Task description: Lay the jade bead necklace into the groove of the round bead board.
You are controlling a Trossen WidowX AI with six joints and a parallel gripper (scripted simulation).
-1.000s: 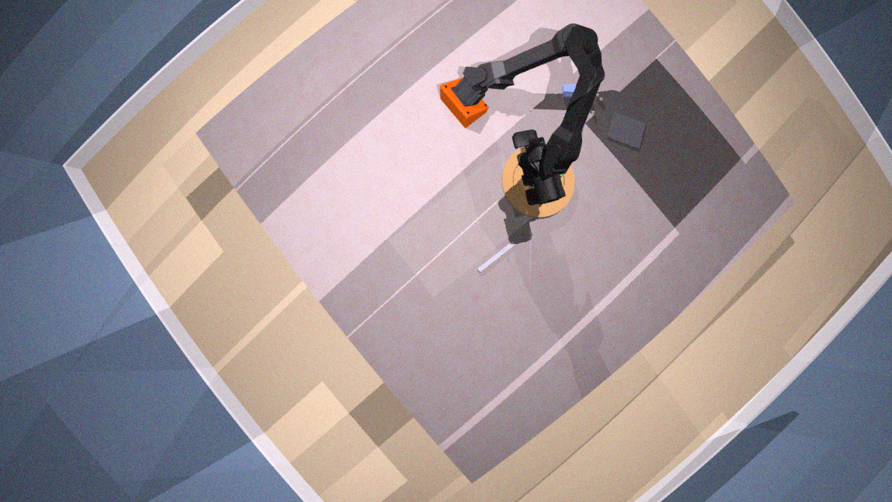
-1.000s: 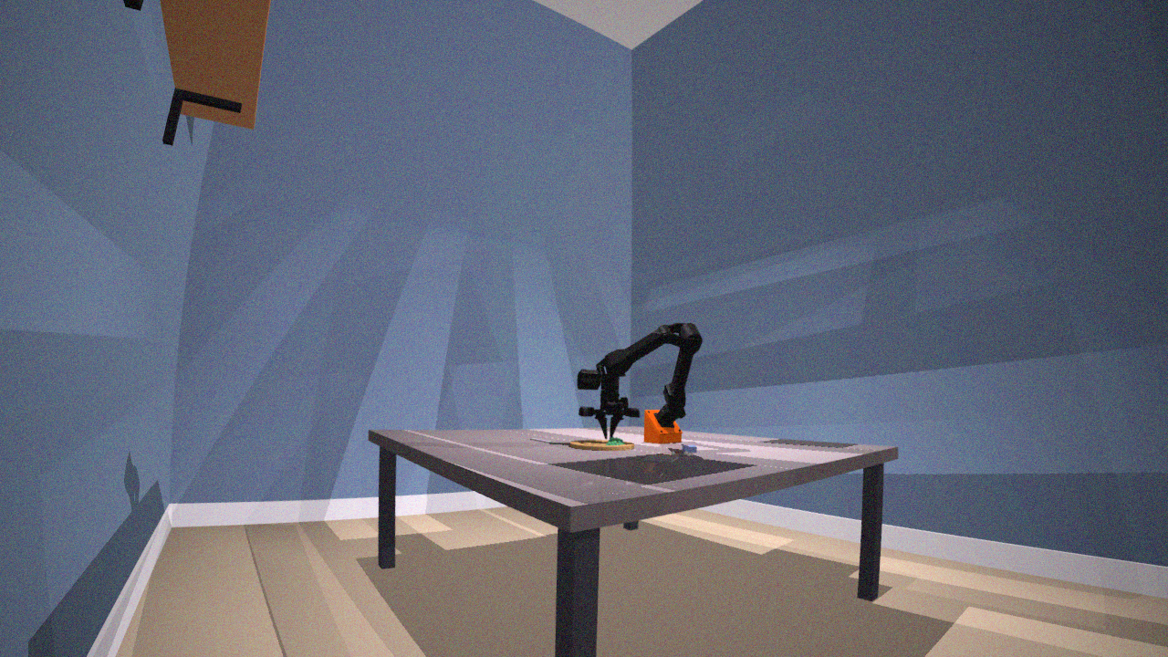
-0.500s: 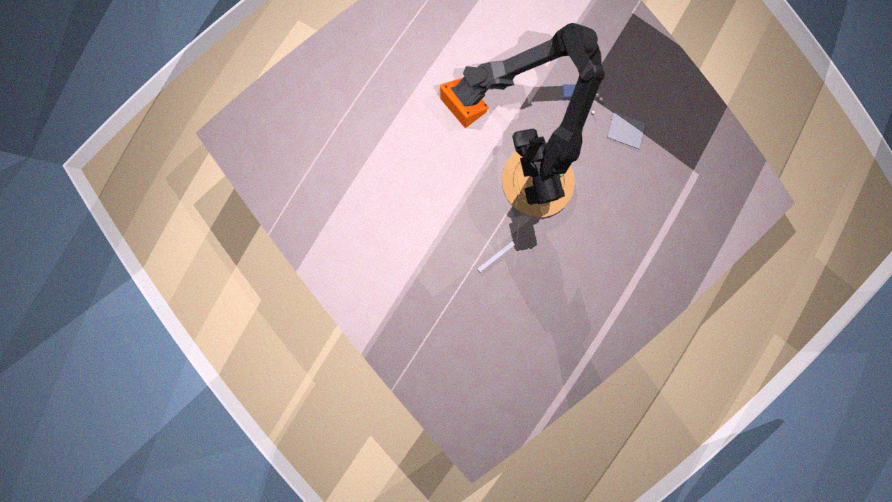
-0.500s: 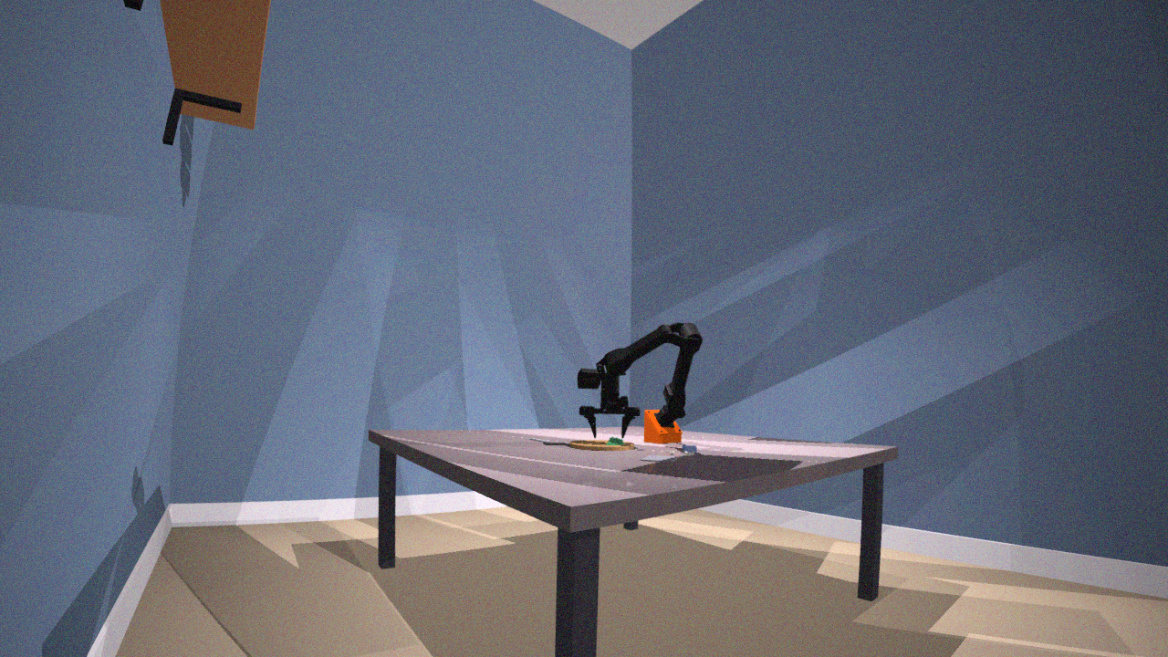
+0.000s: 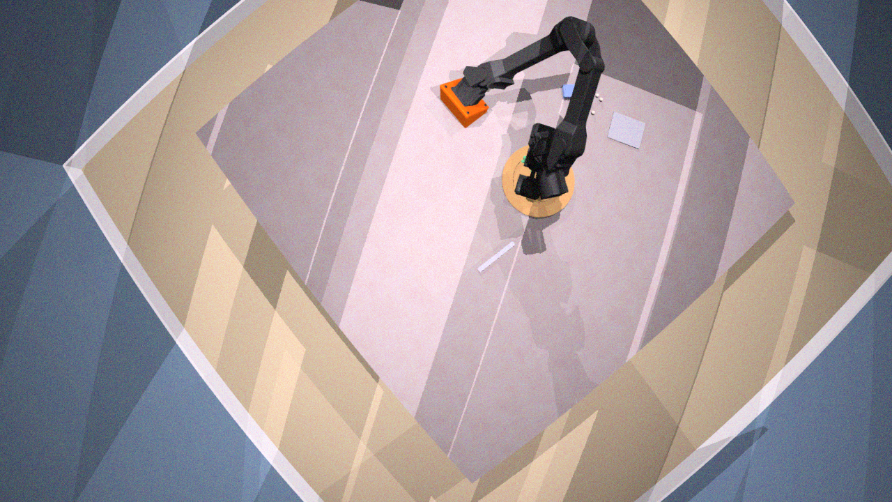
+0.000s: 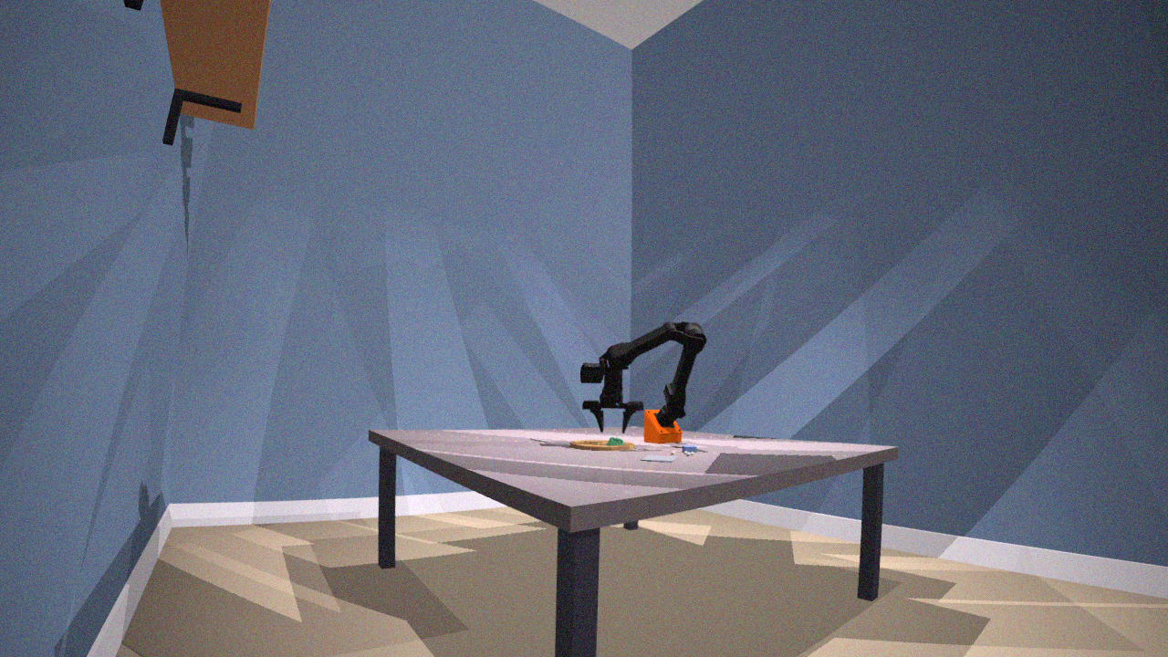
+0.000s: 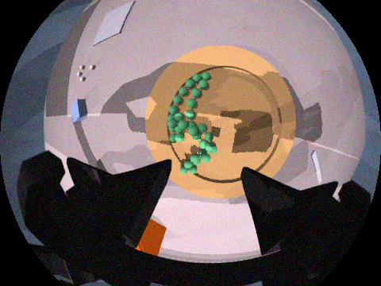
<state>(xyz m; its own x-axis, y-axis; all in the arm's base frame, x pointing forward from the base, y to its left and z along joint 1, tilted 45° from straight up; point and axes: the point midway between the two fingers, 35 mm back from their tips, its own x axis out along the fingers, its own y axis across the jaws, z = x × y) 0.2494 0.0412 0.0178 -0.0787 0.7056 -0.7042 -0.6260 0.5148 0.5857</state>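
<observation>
My gripper tip is 40 mm short of the round tan bead board and 30 mm above it. Round my gripper tip: white strip 210 mm to the right, 150 mm ahead, 40 mm below; then pale square sheet 310 mm to the left, 60 mm ahead, 40 mm below; then blue cube 230 mm to the left, 120 mm behind, 30 mm below.
</observation>
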